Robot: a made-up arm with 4 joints. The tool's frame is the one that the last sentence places. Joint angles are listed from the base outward.
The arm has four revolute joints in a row. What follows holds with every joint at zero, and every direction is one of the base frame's. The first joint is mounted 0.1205 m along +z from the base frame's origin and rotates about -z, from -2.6 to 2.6 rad. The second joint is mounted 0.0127 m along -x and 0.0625 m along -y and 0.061 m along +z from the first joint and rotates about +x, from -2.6 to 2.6 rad. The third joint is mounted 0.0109 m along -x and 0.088 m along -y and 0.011 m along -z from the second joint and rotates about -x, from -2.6 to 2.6 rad. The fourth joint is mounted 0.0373 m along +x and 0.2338 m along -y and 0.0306 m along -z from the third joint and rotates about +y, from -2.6 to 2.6 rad. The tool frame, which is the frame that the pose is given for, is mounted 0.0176 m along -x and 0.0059 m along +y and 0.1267 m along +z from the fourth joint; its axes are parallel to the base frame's.
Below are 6 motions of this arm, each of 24 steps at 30 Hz.
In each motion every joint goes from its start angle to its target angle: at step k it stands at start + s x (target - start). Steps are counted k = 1, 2, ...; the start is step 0. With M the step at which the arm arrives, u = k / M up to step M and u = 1 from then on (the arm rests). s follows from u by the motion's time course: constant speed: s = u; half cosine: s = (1 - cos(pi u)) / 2; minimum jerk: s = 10 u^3 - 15 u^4 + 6 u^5.
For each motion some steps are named. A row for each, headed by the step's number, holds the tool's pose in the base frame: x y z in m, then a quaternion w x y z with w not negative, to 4 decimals.
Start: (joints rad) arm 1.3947 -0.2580 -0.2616 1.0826
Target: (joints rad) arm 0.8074 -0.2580 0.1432 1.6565
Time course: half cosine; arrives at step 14
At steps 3, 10, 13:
3: -0.3368 -0.2079 0.2403 0.6543 0.3210 0.4367 -0.5274
10: -0.2086 -0.3357 0.2564 0.5824 0.2020 0.6698 -0.4140
13: -0.1718 -0.3564 0.2600 0.5538 0.1626 0.7140 -0.3964

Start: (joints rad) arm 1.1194 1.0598 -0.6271 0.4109
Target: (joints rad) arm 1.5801 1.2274 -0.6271 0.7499
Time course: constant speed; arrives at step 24
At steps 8, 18, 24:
8: -0.1147 -0.0999 -0.1420 0.6178 0.6935 -0.3052 -0.2102
18: -0.0996 -0.0891 -0.1446 0.6052 0.6879 -0.3479 -0.1987
24: -0.0899 -0.0863 -0.1446 0.6011 0.6800 -0.3741 -0.1904

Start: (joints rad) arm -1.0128 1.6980 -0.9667 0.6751
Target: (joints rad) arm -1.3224 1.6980 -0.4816 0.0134
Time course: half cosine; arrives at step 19
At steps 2, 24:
2: -0.0644 0.1299 -0.0826 0.0473 0.7629 0.5170 0.3853
24: -0.0111 0.0005 -0.1464 0.3615 0.6978 0.5468 0.2888

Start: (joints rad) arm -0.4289 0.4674 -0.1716 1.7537
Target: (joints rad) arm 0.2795 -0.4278 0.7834 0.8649
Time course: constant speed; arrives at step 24
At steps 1, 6, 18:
1: 0.2525 -0.2341 -0.0134 0.5740 0.0334 0.7486 0.3302
6: 0.2269 -0.3218 0.1017 0.7047 -0.0237 0.6929 0.1507
18: 0.0876 -0.2985 0.3758 0.7859 -0.2879 0.4968 -0.2296

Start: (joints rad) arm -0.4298 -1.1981 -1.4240 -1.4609
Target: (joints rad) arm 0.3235 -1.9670 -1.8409 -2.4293
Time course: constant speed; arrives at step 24
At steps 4, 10, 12, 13, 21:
4: -0.0139 -0.3294 0.1723 0.6875 0.1663 -0.7055 0.0441
10: -0.0673 -0.3085 0.1669 0.5964 0.0700 -0.7996 0.0028
12: -0.0820 -0.3002 0.1651 0.5634 0.0360 -0.8254 -0.0056
13: -0.0888 -0.2960 0.1642 0.5465 0.0187 -0.8372 -0.0088
21: -0.1312 -0.2617 0.1591 0.4060 -0.1210 -0.9058 -0.0090

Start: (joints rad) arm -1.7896 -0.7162 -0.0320 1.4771
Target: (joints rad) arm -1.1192 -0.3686 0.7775 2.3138
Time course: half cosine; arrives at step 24
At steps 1, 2, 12, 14, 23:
1: 0.2766 0.2023 0.3740 0.6126 -0.6506 0.2047 0.3995
2: 0.2785 0.2002 0.3737 0.6142 -0.6526 0.2087 0.3916
12: 0.3395 0.1006 0.3650 0.6296 -0.6769 0.3729 0.0800
14: 0.3498 0.0669 0.3644 0.6183 -0.6659 0.4176 -0.0052
23: 0.3550 -0.0386 0.3679 0.5510 -0.5944 0.5350 -0.2387

